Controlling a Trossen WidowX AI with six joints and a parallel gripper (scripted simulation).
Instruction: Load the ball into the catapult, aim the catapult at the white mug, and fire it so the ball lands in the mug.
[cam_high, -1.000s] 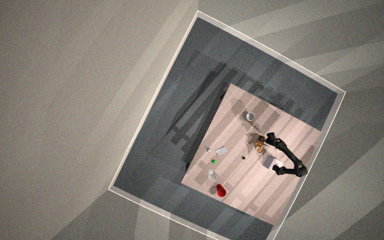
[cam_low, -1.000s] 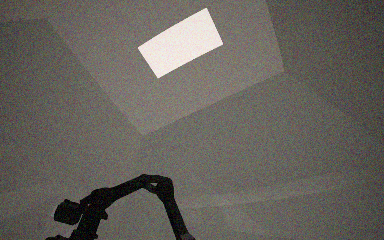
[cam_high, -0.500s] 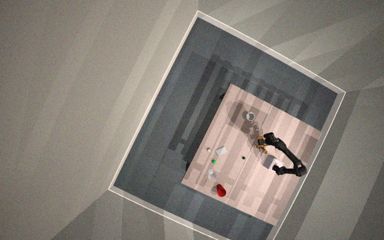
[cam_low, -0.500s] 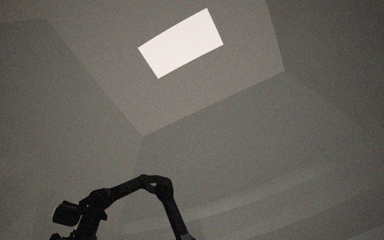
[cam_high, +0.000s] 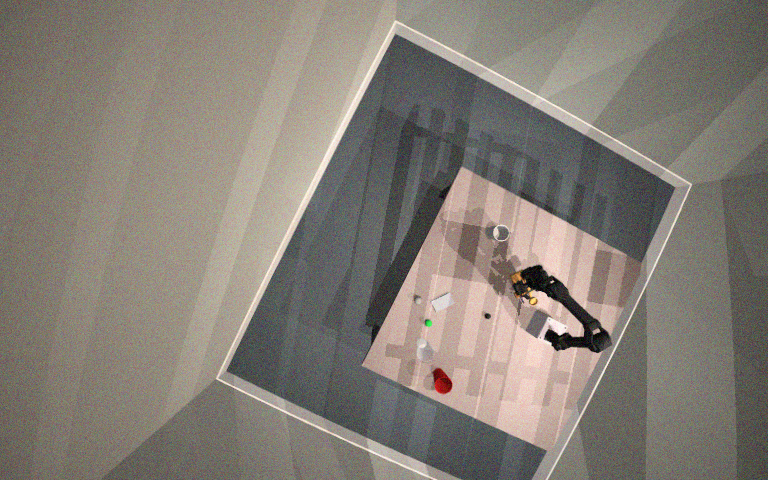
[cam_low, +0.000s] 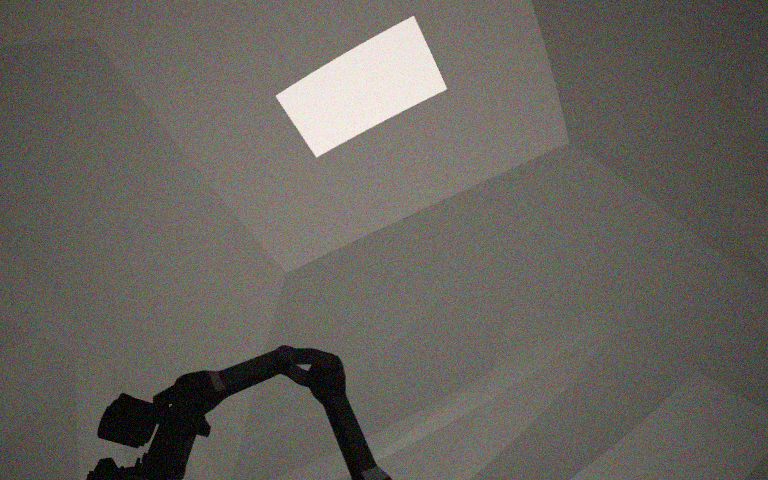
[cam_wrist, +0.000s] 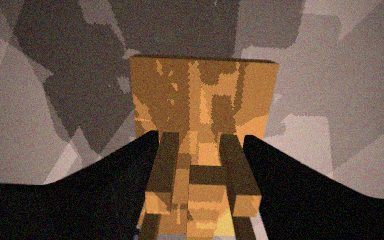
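Right now the catapult frame is 4 cm behind my gripper tip, 3 cm to the left of it and 5 cm above it. Also, from my gripper tip: orange wooden catapult: 5 cm behind, 6 cm to the left, 2 cm above; then white mug: 23 cm ahead, 18 cm to the right, 5 cm below; then dark ball: 5 cm ahead, 27 cm to the left, 6 cm below.
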